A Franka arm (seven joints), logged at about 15 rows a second.
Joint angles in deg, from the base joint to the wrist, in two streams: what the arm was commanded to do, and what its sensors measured. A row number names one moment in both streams.
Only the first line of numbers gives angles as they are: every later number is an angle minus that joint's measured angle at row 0.
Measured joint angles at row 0:
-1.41, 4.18, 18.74, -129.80, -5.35, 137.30, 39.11
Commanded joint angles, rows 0 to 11:
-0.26, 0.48, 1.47, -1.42, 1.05, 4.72, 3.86
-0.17, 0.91, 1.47, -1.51, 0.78, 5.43, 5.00
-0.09, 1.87, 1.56, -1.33, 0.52, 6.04, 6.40
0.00, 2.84, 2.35, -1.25, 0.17, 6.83, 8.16
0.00, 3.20, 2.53, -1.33, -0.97, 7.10, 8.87
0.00, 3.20, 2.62, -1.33, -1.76, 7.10, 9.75
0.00, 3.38, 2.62, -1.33, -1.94, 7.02, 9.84
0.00, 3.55, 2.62, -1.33, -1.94, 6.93, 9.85
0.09, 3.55, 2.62, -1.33, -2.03, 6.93, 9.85
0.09, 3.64, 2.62, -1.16, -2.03, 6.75, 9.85
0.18, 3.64, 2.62, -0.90, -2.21, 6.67, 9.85
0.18, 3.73, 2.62, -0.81, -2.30, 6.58, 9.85
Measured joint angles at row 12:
0.08, 3.79, 2.37, -1.36, -0.62, 6.23, 7.67
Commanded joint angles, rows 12 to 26:
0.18, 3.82, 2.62, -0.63, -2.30, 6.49, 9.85
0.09, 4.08, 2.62, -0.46, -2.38, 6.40, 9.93
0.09, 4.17, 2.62, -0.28, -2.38, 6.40, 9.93
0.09, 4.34, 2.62, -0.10, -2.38, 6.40, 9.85
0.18, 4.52, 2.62, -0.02, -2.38, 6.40, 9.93
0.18, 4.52, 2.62, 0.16, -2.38, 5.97, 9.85
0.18, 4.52, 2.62, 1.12, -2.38, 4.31, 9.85
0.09, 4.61, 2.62, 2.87, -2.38, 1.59, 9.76
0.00, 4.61, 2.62, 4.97, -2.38, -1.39, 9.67
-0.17, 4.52, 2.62, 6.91, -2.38, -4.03, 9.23
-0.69, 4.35, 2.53, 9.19, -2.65, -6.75, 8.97
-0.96, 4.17, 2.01, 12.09, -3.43, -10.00, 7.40
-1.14, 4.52, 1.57, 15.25, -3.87, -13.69, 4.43
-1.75, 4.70, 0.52, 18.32, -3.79, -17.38, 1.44
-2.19, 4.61, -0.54, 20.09, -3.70, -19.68, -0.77
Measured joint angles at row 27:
-0.74, 3.67, 1.50, 12.50, -2.83, -11.64, 5.47
